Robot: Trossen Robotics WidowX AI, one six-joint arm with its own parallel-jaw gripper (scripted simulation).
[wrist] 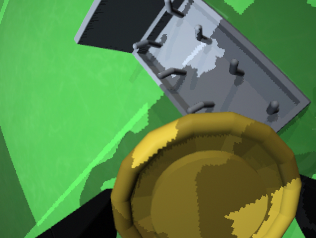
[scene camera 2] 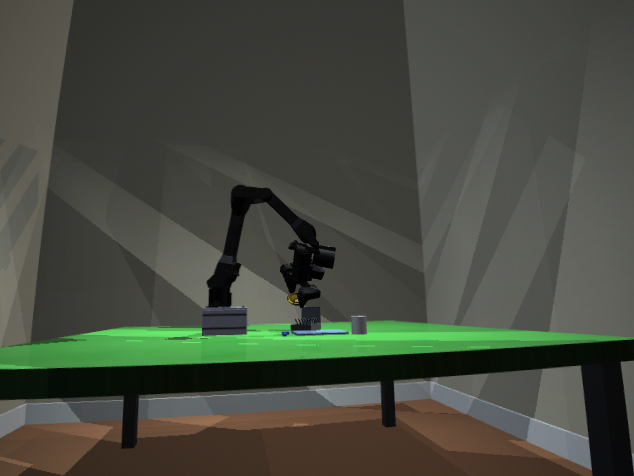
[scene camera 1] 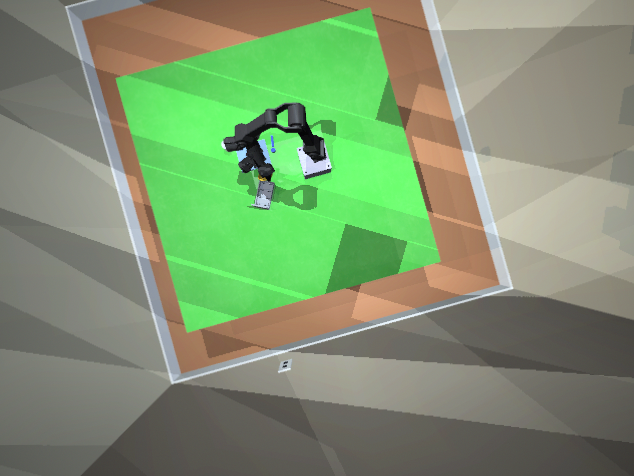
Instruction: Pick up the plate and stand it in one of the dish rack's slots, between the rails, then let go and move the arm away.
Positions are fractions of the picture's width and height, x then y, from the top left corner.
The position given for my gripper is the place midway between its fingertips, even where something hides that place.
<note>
My gripper (wrist: 0.65,0.81) holds a yellow plate (wrist: 0.64,0.71). I also see a grey dish rack (wrist: 0.64,0.27).
</note>
